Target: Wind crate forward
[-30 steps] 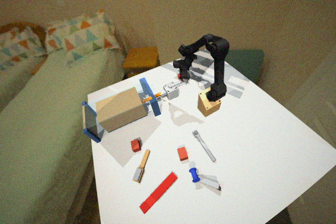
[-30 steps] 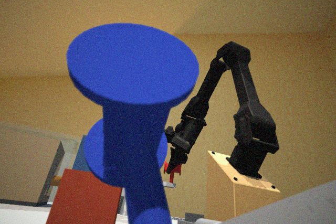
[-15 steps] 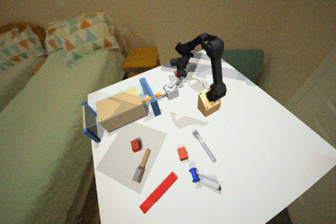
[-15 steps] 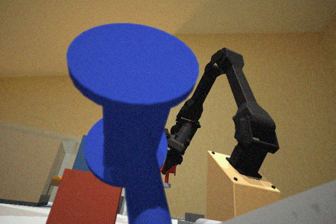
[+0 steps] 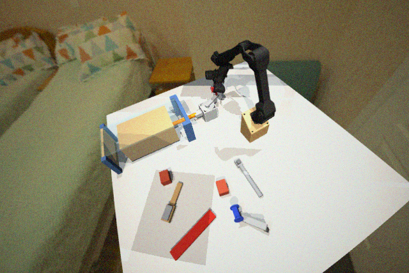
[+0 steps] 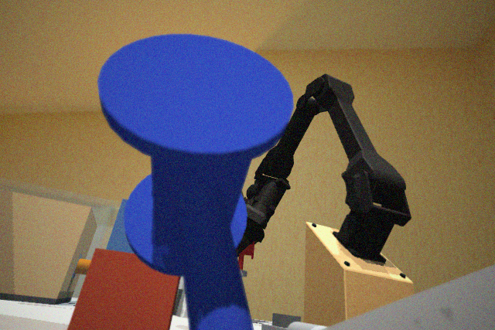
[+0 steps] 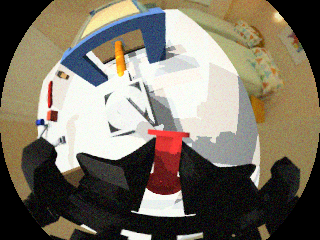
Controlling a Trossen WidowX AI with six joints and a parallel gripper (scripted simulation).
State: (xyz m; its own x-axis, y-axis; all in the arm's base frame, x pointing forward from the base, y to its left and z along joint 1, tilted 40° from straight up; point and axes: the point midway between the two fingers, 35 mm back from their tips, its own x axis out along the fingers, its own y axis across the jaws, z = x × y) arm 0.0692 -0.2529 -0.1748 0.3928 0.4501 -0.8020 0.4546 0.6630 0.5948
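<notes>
The grey crank arm lies 2 cm ahead of my gripper tip, 2 cm to the left of it and 3 cm below it. From my gripper tip the other things lie so: grey winch: 6 cm ahead, 4 cm to the left, 10 cm below; then winch drum: 8 cm ahead, 5 cm to the left, 10 cm below; then red grip: 1 cm behind, 1 cm to the left.
</notes>
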